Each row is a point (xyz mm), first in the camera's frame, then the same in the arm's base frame.
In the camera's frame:
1: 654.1 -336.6 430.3
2: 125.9 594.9 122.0
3: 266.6 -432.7 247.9
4: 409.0 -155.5 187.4
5: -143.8 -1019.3 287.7
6: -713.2 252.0 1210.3
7: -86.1 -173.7 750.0
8: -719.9 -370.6 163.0
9: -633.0 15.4 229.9
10: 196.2 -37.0 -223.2
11: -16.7 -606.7 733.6
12: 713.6 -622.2 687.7
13: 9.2 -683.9 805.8
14: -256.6 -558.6 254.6
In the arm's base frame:
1: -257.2 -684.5 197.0
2: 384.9 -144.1 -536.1
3: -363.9 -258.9 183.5
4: -213.7 -395.4 -60.7
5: -712.8 157.6 651.3
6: 939.2 407.6 644.8
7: 208.3 -59.2 459.7
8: -170.2 712.2 243.5
9: 151.7 591.4 36.7
10: -325.8 -91.7 -411.6
11: -150.9 -99.7 708.6
12: -335.9 -792.6 562.4
13: -172.6 -139.0 807.7
14: -353.2 251.2 354.6

